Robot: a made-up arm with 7 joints.
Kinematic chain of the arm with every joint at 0, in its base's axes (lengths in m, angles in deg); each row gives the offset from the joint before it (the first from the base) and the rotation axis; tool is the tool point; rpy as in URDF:
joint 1: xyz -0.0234 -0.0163 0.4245 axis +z
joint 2: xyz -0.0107 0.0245 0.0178 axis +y
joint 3: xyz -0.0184 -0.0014 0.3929 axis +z
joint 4: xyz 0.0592 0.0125 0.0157 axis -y
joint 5: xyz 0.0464 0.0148 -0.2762 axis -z
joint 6: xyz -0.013 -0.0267 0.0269 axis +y
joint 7: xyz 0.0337 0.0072 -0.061 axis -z
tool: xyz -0.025 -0.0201 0.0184 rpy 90 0 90
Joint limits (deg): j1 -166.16..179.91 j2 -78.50..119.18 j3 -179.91..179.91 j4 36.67..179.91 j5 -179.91..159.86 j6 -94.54..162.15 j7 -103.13..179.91
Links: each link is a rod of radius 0.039 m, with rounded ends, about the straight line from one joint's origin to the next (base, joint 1, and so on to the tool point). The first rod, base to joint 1, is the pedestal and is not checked.
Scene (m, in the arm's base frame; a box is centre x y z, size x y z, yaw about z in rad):
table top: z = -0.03
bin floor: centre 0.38 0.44 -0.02 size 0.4 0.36 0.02 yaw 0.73
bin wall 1: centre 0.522 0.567 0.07 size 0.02 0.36 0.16 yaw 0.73
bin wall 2: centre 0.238 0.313 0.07 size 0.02 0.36 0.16 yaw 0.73
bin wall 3: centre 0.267 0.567 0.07 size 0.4 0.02 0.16 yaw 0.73
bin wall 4: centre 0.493 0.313 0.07 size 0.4 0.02 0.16 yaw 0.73
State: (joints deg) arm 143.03 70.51 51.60 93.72 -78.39 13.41 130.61
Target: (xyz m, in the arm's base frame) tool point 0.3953 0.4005 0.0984
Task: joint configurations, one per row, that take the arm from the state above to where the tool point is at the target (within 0.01 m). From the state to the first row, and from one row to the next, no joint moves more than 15 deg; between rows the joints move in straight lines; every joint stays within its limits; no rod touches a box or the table.
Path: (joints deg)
1: 130.34 66.90 45.02 92.89 -72.01 15.29 125.35
2: 117.64 63.30 38.45 92.05 -65.63 17.16 120.08
3: 104.95 59.69 31.87 91.22 -59.26 19.04 114.82
4: 92.25 56.08 25.30 90.39 -52.88 20.91 109.56
5: 79.56 52.48 18.72 89.55 -46.50 22.79 104.29
6: 66.86 48.87 12.15 88.72 -40.12 24.66 99.03
7: 59.10 62.00 11.41 100.48 -49.96 25.01 107.88
8: 51.34 75.13 10.68 112.25 -59.80 25.36 116.74
9: 43.57 88.26 9.94 124.01 -69.65 25.71 125.59
10: 35.81 101.39 9.21 135.78 -79.49 26.06 134.44

